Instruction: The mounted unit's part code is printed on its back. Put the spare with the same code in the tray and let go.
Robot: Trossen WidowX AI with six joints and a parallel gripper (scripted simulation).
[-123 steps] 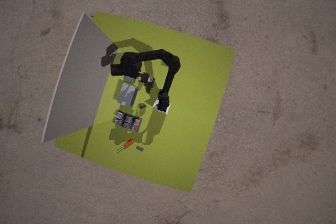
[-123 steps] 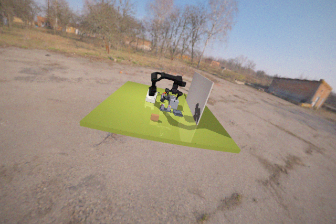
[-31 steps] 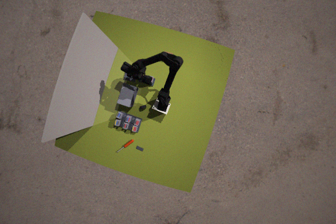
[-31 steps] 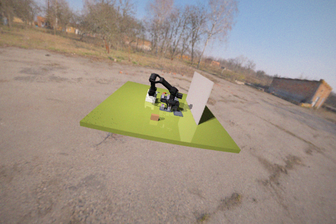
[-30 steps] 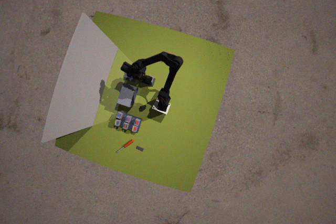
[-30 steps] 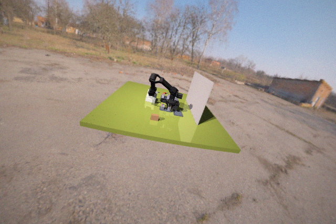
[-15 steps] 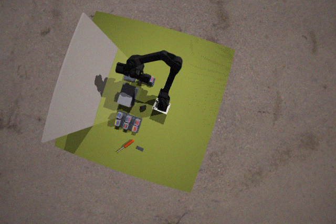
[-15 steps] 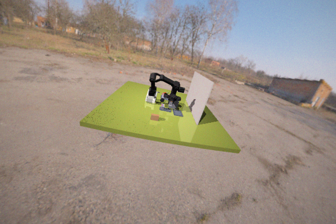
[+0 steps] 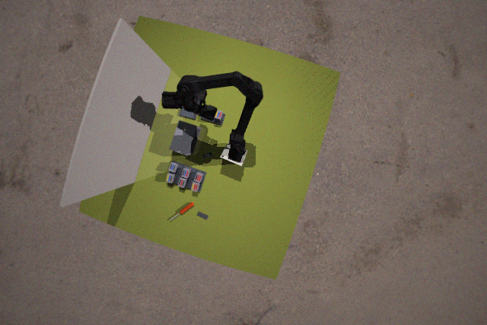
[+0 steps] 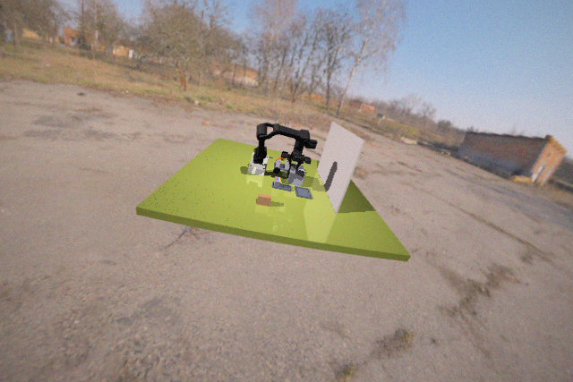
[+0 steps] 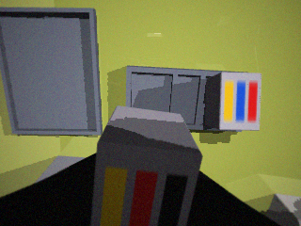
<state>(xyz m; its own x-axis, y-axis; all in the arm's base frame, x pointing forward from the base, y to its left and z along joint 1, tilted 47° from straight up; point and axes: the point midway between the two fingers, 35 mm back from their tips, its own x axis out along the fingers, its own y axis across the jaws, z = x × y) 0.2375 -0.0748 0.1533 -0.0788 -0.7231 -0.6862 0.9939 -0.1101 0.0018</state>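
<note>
The dark grey tray is 10 cm ahead of my gripper tip, 2 cm to the right of it and 13 cm below it. Round my gripper tip: grey mounted unit (5 cm ahead, 16 cm to the left, 8 cm below); then grey spare (2 cm above); then brown block (15 cm behind, 25 cm to the right, 11 cm below).
</note>
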